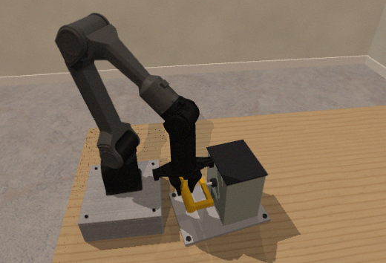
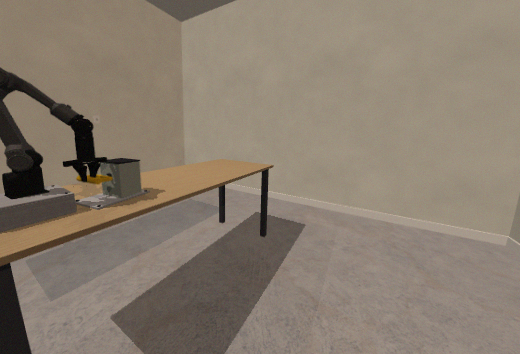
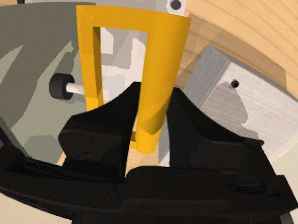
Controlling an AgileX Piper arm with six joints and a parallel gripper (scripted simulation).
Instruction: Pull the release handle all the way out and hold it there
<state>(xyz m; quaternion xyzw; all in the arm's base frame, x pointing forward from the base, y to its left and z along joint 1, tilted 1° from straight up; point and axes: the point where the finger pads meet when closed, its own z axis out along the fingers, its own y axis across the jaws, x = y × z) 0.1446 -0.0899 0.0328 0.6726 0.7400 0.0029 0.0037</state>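
Now: hand 50 mm short of the release handle and 10 mm to the right of it. From my hand the other things lie so: grey baseplate 100 mm below, 90 mm ahead, 10 mm to the left.
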